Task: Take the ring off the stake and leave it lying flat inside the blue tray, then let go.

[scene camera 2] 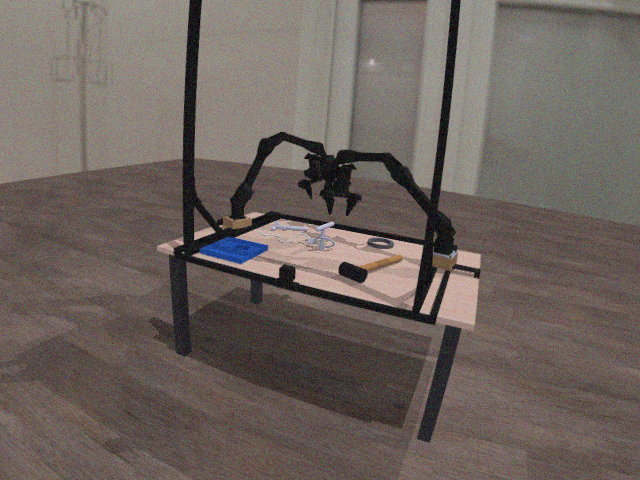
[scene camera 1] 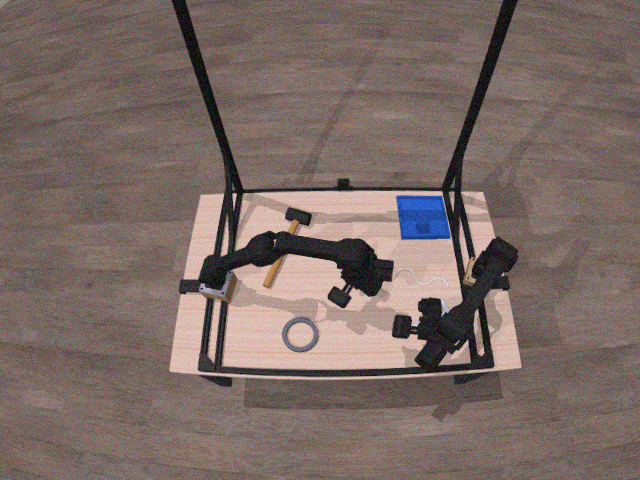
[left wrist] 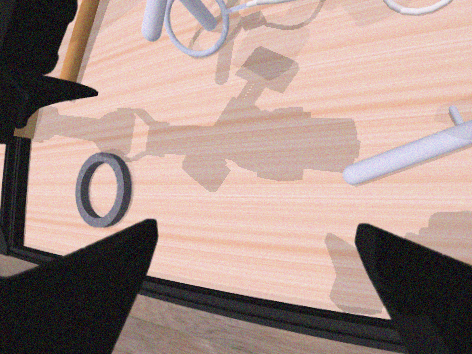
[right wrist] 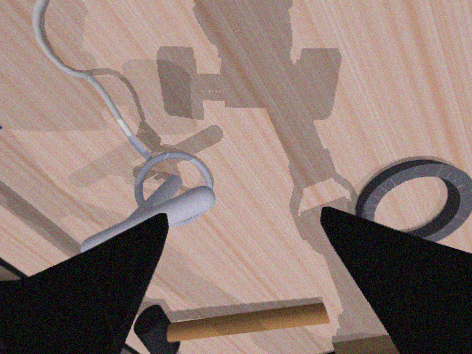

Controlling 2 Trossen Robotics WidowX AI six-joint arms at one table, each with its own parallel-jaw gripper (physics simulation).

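Frame: origin at the left arm's base, x up, y left, z back, level; metres.
Seen in the pictures: left gripper, fingertip midpoint: (scene camera 2: 319,196) (left wrist: 257,231); right gripper, fingertip midpoint: (scene camera 2: 338,215) (scene camera 1: 351,284) (left wrist: 112,46) (right wrist: 245,217); left arm's base, link origin: (scene camera 2: 237,217) (scene camera 1: 481,272); right arm's base, link origin: (scene camera 2: 443,251) (scene camera 1: 215,280).
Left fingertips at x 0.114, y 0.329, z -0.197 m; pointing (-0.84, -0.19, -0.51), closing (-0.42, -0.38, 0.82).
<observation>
Offsets run from my left fingertips to a thing's top centre. "spot": to the spot under its first point.
A thin pale ring @[spot: dx -0.156, dy -0.154, dz -0.191 m] (right wrist: 176,155) (left wrist: 200,54) hangs around a pale T-shaped stake @[dx -0.061, dy -0.161, dz -0.225 m] (right wrist: 186,205) (scene camera 2: 322,239) (left wrist: 152,20), below its crossbar. A white cord (right wrist: 102,95) (scene camera 1: 413,276) runs from the ring. The blue tray @[dx -0.148, dy -0.500, dz -0.077 m] (scene camera 1: 412,205) (scene camera 2: 241,258) lies at the back right in scene camera 1 and holds no ring. My right gripper (right wrist: 245,217) (scene camera 2: 339,212) is open and empty, high above the table; the stake shows near its left finger in the right wrist view. In scene camera 1 its arm hides the stake. My left gripper (left wrist: 257,231) is open and empty, above the table near its edge.
A second pale T-shaped piece @[dx -0.150, dy -0.097, dz +0.083 m] (left wrist: 410,156) (scene camera 2: 289,227) lies on the table near my left arm. A thick grey ring @[dx -0.155, dy +0.118, dz -0.304 m] (scene camera 1: 285,333) (left wrist: 123,190) (right wrist: 365,200) lies flat. A mallet @[dx -0.120, dy -0.149, dz -0.505 m] (scene camera 1: 269,274) (scene camera 2: 382,262) (right wrist: 250,322) lies under my right arm. The grippers are close together in scene camera 2.
</observation>
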